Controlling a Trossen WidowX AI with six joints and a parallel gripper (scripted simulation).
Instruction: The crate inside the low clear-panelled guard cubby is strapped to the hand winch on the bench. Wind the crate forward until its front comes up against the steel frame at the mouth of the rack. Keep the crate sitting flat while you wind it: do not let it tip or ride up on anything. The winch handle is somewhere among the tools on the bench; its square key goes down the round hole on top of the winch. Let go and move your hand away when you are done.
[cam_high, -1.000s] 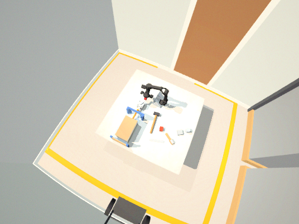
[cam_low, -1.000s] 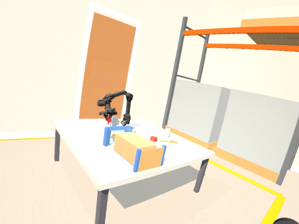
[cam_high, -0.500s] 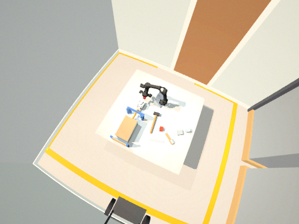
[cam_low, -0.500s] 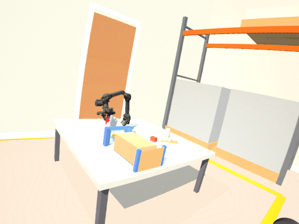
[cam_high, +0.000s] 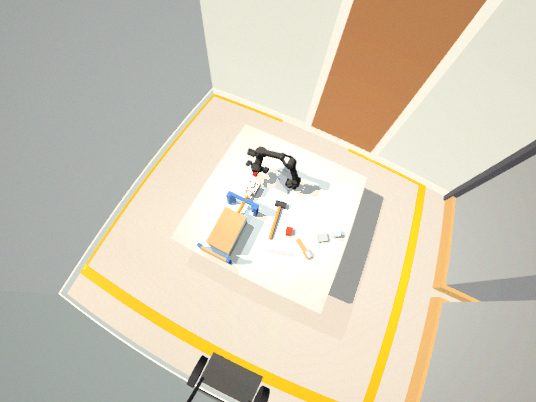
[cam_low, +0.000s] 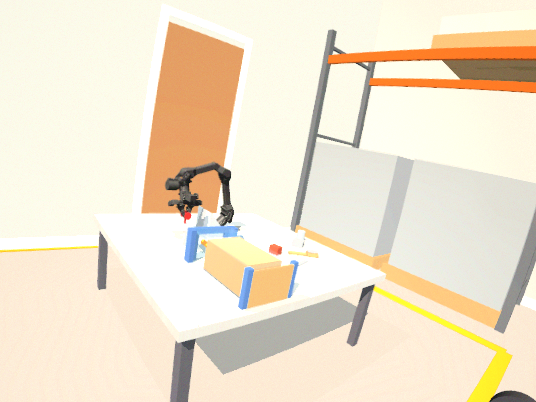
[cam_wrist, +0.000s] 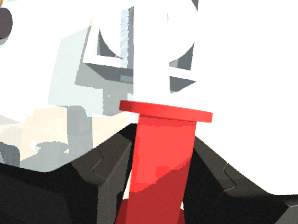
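Now: the winch handle 20 mm ahead of my gripper tip and 30 mm below it. Also, from my gripper tip: winch: 70 mm ahead, 100 mm below; red grip: 10 mm behind; cubby: 490 mm ahead, 20 mm to the right, 50 mm below.
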